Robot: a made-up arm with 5 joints. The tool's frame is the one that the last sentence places.
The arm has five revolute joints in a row. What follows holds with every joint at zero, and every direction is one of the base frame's. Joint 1 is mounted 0.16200 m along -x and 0.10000 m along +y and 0.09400 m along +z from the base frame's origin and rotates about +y. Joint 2 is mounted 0.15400 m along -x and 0.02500 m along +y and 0.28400 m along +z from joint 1 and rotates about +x. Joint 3 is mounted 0.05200 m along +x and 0.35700 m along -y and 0.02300 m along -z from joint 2 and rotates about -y. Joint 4 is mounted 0.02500 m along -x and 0.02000 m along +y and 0.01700 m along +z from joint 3 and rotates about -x. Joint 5 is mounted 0.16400 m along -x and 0.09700 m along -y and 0.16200 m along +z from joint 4 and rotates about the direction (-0.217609, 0.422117, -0.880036). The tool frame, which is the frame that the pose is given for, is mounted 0.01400 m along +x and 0.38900 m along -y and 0.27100 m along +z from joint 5; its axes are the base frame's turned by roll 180.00, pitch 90.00 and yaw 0.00 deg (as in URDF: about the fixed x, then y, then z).
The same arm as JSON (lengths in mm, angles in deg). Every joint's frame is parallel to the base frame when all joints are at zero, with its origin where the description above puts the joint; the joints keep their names.
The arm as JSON. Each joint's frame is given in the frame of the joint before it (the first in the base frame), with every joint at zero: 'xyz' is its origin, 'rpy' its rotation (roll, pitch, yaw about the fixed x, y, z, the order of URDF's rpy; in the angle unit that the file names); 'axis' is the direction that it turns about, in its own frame. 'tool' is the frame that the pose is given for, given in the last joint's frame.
{
  "units": {
    "length": "mm",
    "angle": "deg"
  },
  "joints": [
    {
      "name": "joint 1",
      "type": "revolute",
      "origin": {
        "xyz": [
          -162.0,
          100.0,
          94.0
        ],
        "rpy": [
          0.0,
          0.0,
          0.0
        ]
      },
      "axis": [
        0.0,
        1.0,
        0.0
      ]
    },
    {
      "name": "joint 2",
      "type": "revolute",
      "origin": {
        "xyz": [
          -154.0,
          25.0,
          284.0
        ],
        "rpy": [
          0.0,
          0.0,
          0.0
        ]
      },
      "axis": [
        1.0,
        0.0,
        0.0
      ]
    },
    {
      "name": "joint 3",
      "type": "revolute",
      "origin": {
        "xyz": [
          52.0,
          -357.0,
          -23.0
        ],
        "rpy": [
          0.0,
          0.0,
          0.0
        ]
      },
      "axis": [
        0.0,
        -1.0,
        0.0
      ]
    },
    {
      "name": "joint 4",
      "type": "revolute",
      "origin": {
        "xyz": [
          -25.0,
          20.0,
          17.0
        ],
        "rpy": [
          0.0,
          0.0,
          0.0
        ]
      },
      "axis": [
        -1.0,
        0.0,
        0.0
      ]
    },
    {
      "name": "joint 5",
      "type": "revolute",
      "origin": {
        "xyz": [
          -164.0,
          -97.0,
          162.0
        ],
        "rpy": [
          0.0,
          0.0,
          0.0
        ]
      },
      "axis": [
        -0.217609,
        0.422117,
        -0.880036
      ]
    }
  ],
  "tool": {
    "origin": {
      "xyz": [
        14.0,
        -389.0,
        271.0
      ],
      "rpy": [
        180.0,
        90.0,
        0.0
      ]
    }
  }
}

